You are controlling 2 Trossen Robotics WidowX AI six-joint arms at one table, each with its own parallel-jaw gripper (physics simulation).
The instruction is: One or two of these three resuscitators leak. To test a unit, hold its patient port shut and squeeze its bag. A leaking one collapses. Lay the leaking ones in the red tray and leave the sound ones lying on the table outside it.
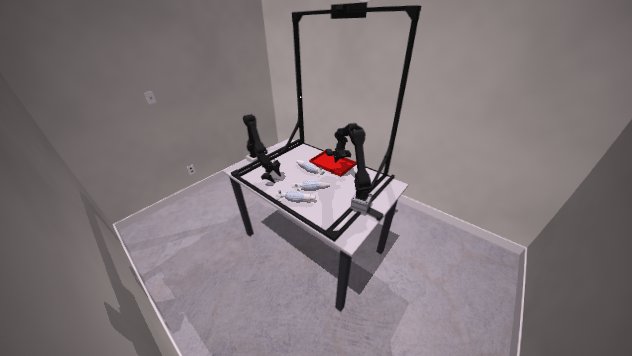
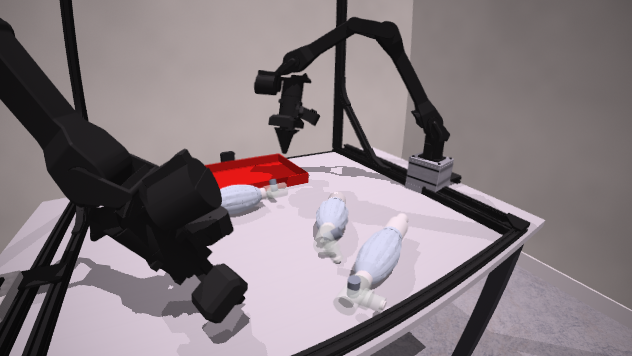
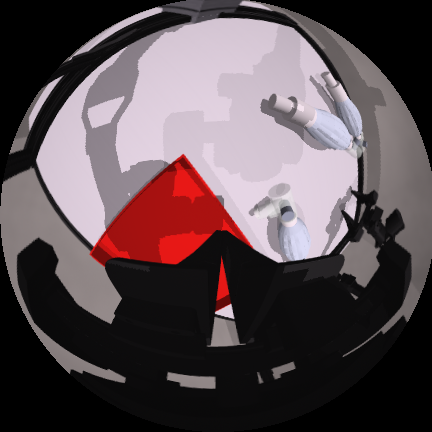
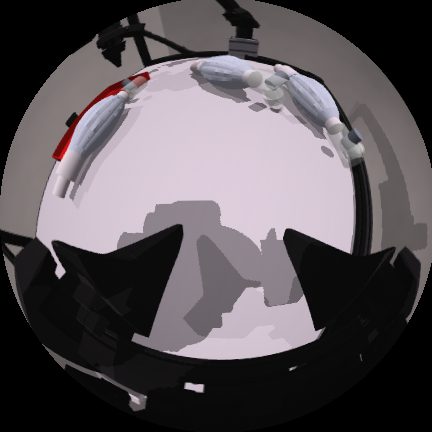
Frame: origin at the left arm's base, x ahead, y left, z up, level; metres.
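Where they show: left gripper, between the fingertips: (image 1: pixel 335 162) (image 2: pixel 284 153) (image 3: pixel 220 235) (image 4: pixel 119 66); right gripper, between the fingertips: (image 1: pixel 277 179) (image 3: pixel 346 199) (image 4: pixel 235 231); left arm's base, origin of its link: (image 1: pixel 362 196) (image 2: pixel 432 157) (image 4: pixel 243 37); right arm's base, origin of its link: (image 1: pixel 254 155).
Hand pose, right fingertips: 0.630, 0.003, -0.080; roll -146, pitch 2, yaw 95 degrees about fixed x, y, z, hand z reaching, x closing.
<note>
Things, the pixels of their top centre, and the offset from my right fingertips, as dx, dy, dz. "*": a spot on its surface instead.
- red tray, centre of its top: (image 3: pixel 196 276) (image 2: pixel 244 170) (image 4: pixel 89 109) (image 1: pixel 332 160) -0.257, -0.398, +0.014
- middle resuscitator, centre of its top: (image 2: pixel 335 201) (image 4: pixel 227 53) (image 3: pixel 345 128) (image 1: pixel 310 181) -0.261, -0.031, +0.052
- front resuscitator, centre of its top: (image 2: pixel 386 239) (image 4: pixel 321 84) (image 3: pixel 359 114) (image 1: pixel 294 192) -0.227, +0.120, +0.049
- black frame rail, a spot on its surface: (image 2: pixel 425 295) (image 1: pixel 285 207) * -0.212, +0.216, -0.002
- small dark block, a spot on its surface: (image 2: pixel 227 156) (image 4: pixel 70 118) * -0.258, -0.518, +0.028
Three resuscitators with pale blue bags and clear valve heads lie on the table outside the red tray (image 1: pixel 341 174) (image 2: pixel 300 178) (image 3: pixel 150 192) (image 4: pixel 62 150). One resuscitator (image 1: pixel 309 166) (image 2: pixel 241 198) (image 3: pixel 294 241) (image 4: pixel 98 125) lies along the tray's side. The middle resuscitator (image 1: pixel 311 186) (image 2: pixel 331 217) (image 3: pixel 328 131) (image 4: pixel 226 71) and the front resuscitator (image 1: pixel 298 196) (image 2: pixel 379 256) (image 3: pixel 350 112) (image 4: pixel 312 100) lie nearer the front edge. All three bags look full. My left gripper (image 1: pixel 336 160) (image 2: pixel 284 151) (image 3: pixel 220 235) is shut, empty, above the tray. My right gripper (image 4: pixel 235 231) is open and empty above the table's left part.
A black frame rail (image 1: pixel 285 202) (image 2: pixel 425 295) runs along the table's front edge. The upright black frame (image 1: pixel 299 75) (image 2: pixel 338 100) rises behind the table. A small dark block (image 2: pixel 227 156) (image 4: pixel 72 119) shows behind the tray.
</note>
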